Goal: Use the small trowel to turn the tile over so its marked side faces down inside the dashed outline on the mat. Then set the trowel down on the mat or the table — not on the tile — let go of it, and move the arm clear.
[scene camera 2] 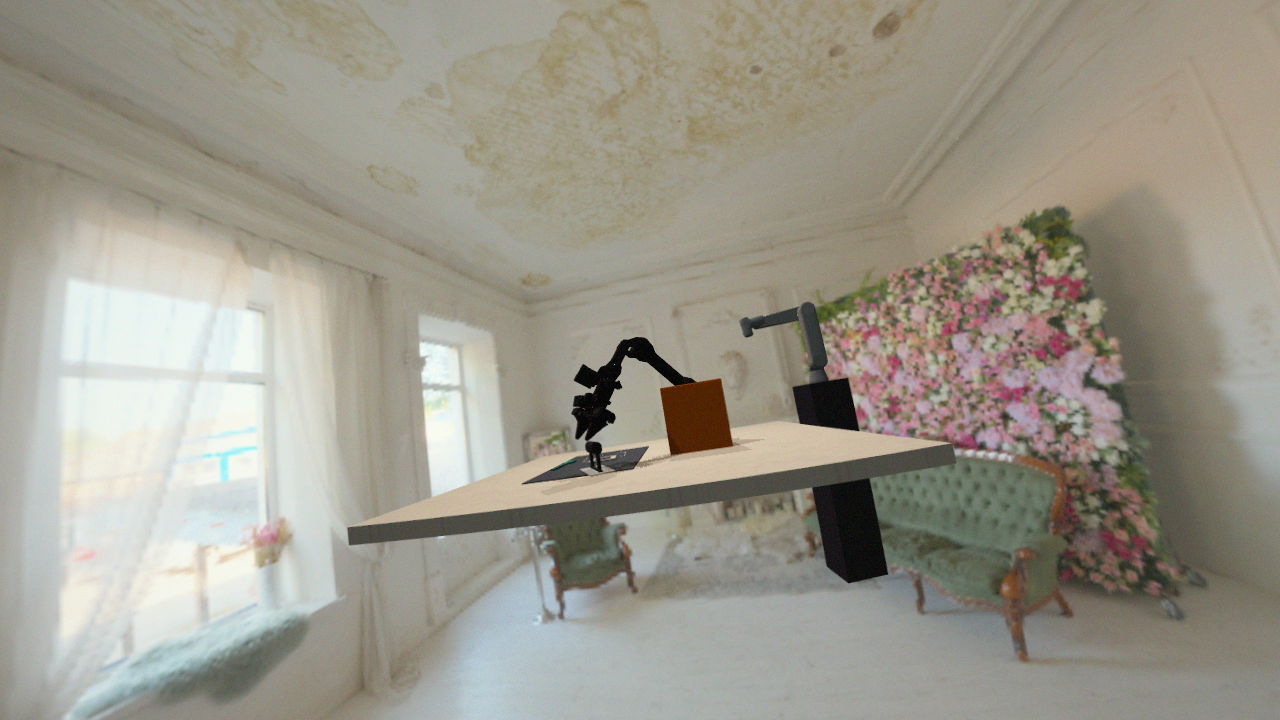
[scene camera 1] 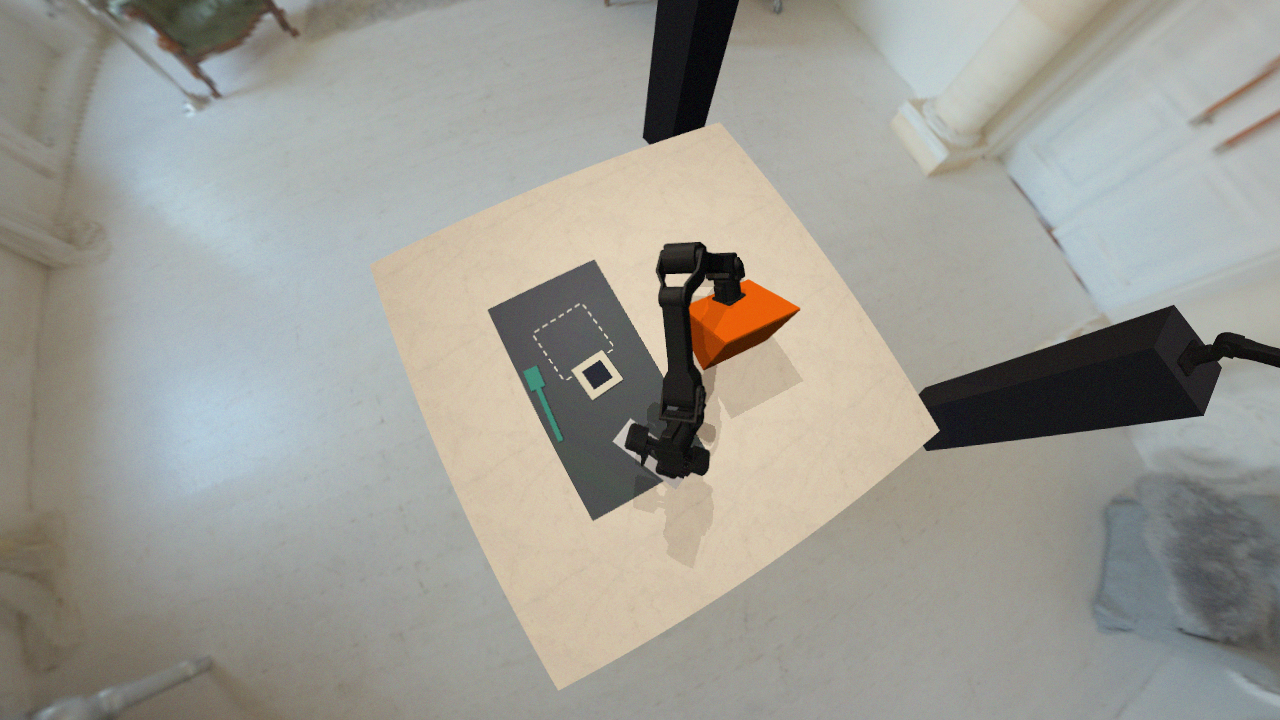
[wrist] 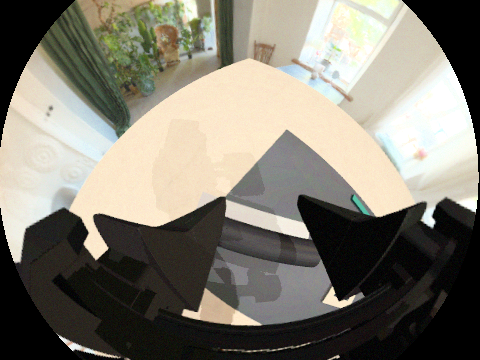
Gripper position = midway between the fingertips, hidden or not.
Note:
My gripper (scene camera 1: 654, 469) is open and holds nothing. I also see a tile (scene camera 1: 597, 374), a small trowel (scene camera 1: 651, 462) and a mat (scene camera 1: 605, 476).
The small trowel is seen too in the wrist view (wrist: 254, 233). My gripper shows as well in scene camera 2 (scene camera 2: 581, 439) and in the wrist view (wrist: 262, 201). The mat is seen too in scene camera 2 (scene camera 2: 570, 470) and in the wrist view (wrist: 270, 293).

